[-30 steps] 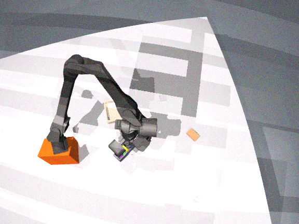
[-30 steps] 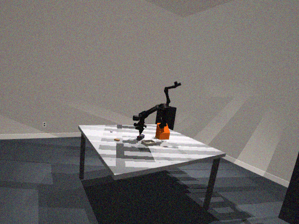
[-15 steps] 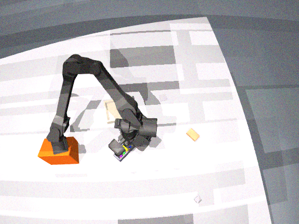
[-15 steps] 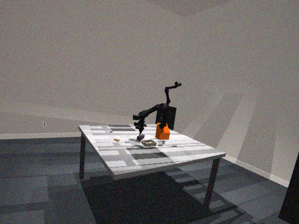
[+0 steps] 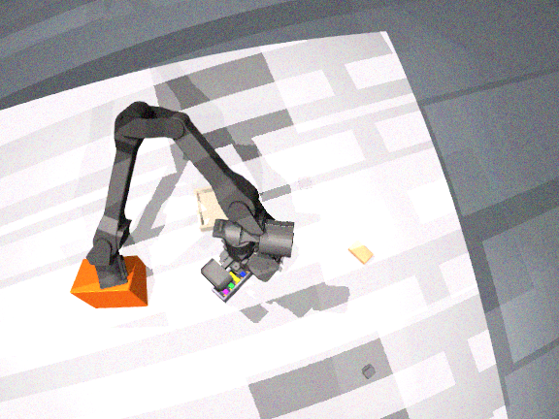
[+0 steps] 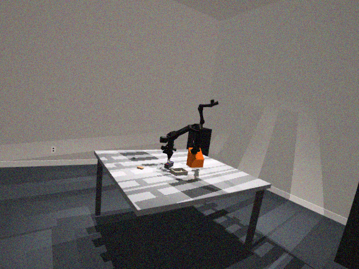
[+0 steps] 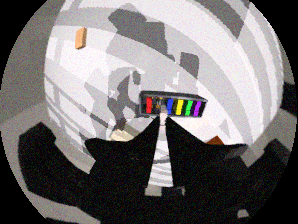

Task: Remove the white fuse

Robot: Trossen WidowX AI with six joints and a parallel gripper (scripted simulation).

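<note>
Right now my gripper tip is 16 cm to the right of the tray and 8 cm above it. Round my gripper tip: white fuse (1 cm below); then flat block (27 cm ahead, 7 cm below, 5 cm to the right).
</note>
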